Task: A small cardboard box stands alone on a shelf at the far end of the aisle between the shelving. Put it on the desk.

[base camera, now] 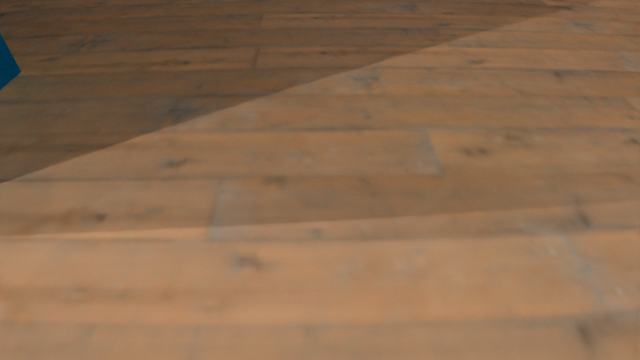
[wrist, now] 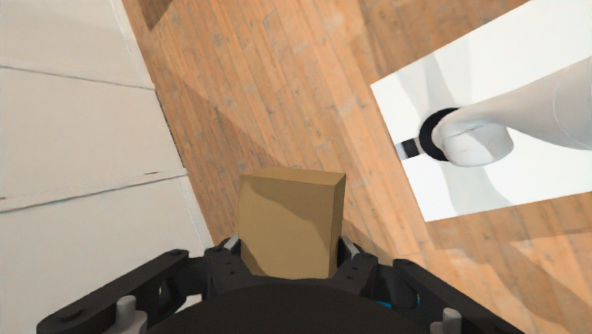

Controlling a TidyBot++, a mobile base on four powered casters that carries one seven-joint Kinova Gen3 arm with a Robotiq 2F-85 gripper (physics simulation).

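Frame: origin at the arm's base, x ahead, y down, z left, level; millimetres.
Seen in the pictures: gripper, fingertip midpoint: [wrist: 291, 246].
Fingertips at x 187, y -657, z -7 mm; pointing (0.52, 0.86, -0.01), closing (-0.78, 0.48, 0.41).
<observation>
Pixels of each thing's top centre, then the offset from my fingertips to it. "pt": a spot on its surface instead. Level surfaces: height alone.
- small cardboard box at its top centre: [wrist: 268, 259] dz -9, dx -8, dy -35 mm
- blue corner at a spot on its surface: [base camera: 6, 65] pt dz +653, dx +595, dy +1024 mm
- wooden floor at its surface level: dy +1053 mm
The small cardboard box [wrist: 287, 225] is held between the two fingers of my gripper [wrist: 291, 246] in the wrist view. The gripper is shut on it, one finger at its left side and one at its right. The box is held in the air above the wooden floor. The desk cannot be made out for certain in either view. The shelf at the aisle's end does not show.
The white mobile base [wrist: 525, 185] with the arm's lower part is at the right of the wrist view. A pale panelled surface [wrist: 85, 125] fills the left side. A blue corner [base camera: 6, 65] shows at the left edge of the base camera view, above the wooden floor [base camera: 320, 280].
</observation>
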